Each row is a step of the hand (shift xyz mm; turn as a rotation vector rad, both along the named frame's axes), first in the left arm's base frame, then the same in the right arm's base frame.
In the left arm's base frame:
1: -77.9 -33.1 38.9 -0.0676 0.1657 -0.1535
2: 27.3 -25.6 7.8 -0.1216 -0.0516 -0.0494
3: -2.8 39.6 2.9 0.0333 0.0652 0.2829
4: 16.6 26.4 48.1 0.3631 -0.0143 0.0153
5: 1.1 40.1 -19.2 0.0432 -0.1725 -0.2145
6: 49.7 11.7 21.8 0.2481 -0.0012 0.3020
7: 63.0 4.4 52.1 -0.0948 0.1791 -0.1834
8: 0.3 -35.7 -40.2 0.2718 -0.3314 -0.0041
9: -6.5 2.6 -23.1 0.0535 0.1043 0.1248
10: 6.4 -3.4 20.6 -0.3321 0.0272 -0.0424
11: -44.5 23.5 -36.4 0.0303 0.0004 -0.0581
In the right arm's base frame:
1: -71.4 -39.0 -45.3 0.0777 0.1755 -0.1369
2: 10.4 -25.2 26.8 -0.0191 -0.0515 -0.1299
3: -7.5 39.1 -0.2 -0.2254 0.0424 0.1810
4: -33.8 22.8 40.2 0.1831 -0.0027 0.3142
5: 13.1 41.6 -8.8 0.2187 -0.1523 -0.0814
6: 7.3 11.6 53.8 -0.1203 -0.0177 0.3714
7: -10.3 2.2 81.2 0.0870 0.1904 -0.1757
8: 37.1 -32.2 -21.9 0.1789 -0.3201 0.2220
9: 15.7 4.3 -17.8 -0.0854 0.0953 0.1137
10: -13.6 -4.9 16.4 -0.1449 0.0189 -0.3024
11: 4.6 24.9 -56.7 0.0650 0.0063 -0.0056

